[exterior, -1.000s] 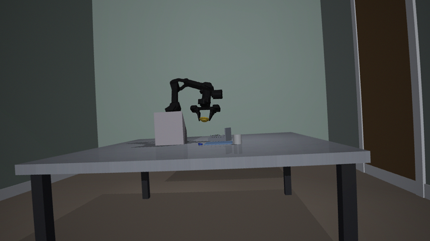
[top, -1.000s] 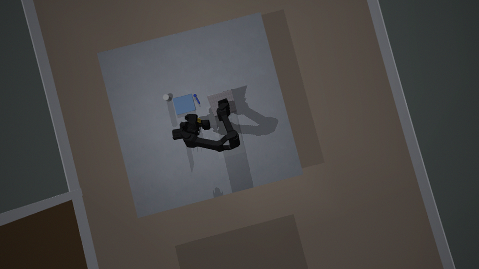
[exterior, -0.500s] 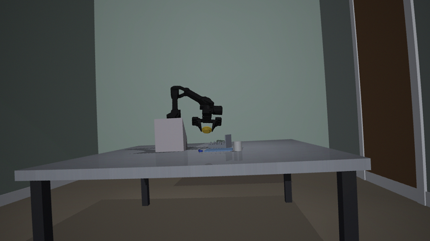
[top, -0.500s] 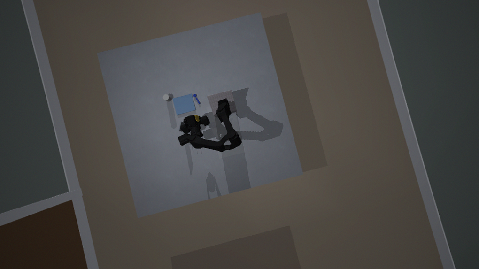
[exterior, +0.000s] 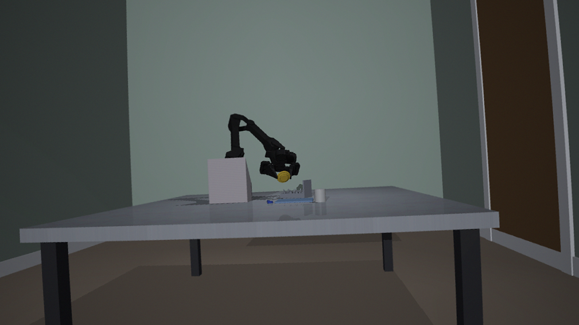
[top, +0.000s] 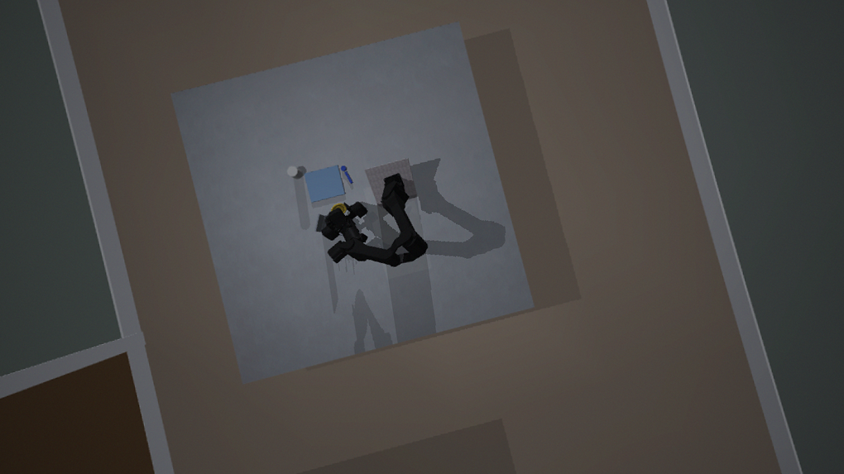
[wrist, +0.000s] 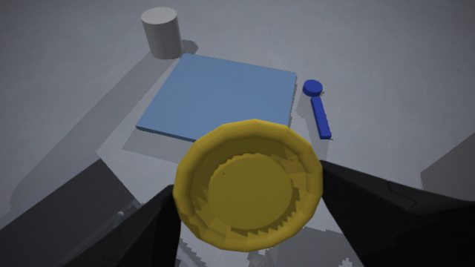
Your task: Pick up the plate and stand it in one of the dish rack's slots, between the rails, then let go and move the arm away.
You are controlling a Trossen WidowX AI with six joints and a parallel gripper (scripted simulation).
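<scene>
Right now the grey dish rack is 50 mm ahead of my gripper tip, 60 mm to the left of it and 70 mm below it. Also, from my gripper tip: yellow plate 10 mm to the left, 10 mm above; then blue spoon 60 mm behind, 150 mm to the right, 90 mm below; then blue mat 40 mm ahead, 140 mm to the right, 90 mm below.
</scene>
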